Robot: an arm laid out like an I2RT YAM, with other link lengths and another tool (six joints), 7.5 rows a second.
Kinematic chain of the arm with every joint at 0, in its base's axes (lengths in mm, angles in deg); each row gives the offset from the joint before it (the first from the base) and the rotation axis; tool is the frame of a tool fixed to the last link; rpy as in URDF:
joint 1: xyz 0 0 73.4 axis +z
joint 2: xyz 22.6 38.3 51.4 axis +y
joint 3: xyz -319.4 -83.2 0 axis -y
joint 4: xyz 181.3 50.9 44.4 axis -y
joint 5: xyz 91 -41.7 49.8 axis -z
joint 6: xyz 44.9 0 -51 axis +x
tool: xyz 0 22 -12 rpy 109.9 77.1 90
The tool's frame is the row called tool.
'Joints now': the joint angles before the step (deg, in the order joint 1, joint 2, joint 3, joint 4, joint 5, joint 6). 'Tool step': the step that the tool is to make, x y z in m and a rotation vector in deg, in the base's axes. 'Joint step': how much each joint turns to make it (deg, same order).
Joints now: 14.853, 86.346, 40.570, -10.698, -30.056, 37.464
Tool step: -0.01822, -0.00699, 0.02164, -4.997, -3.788, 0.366
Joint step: 0.000, -6.424, 3.599, -9.499, 4.619, -3.988
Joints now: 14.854, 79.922, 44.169, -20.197, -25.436, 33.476
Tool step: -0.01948, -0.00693, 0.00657, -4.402, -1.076, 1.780
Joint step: -0.090, -4.113, 1.184, -7.186, 2.776, -4.425
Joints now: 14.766, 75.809, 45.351, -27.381, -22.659, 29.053
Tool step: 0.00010, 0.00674, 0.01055, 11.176, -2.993, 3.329
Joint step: 0.532, -1.300, -2.552, 8.952, -9.749, 4.082
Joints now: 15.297, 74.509, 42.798, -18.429, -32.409, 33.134
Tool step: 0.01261, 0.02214, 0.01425, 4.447, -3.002, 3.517
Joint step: 4.823, 1.790, 2.115, 5.994, -1.541, 3.845
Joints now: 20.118, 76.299, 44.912, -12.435, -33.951, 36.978
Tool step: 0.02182, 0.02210, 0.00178, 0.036, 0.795, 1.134
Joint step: 3.364, 5.191, 3.802, 1.829, 1.388, 2.123
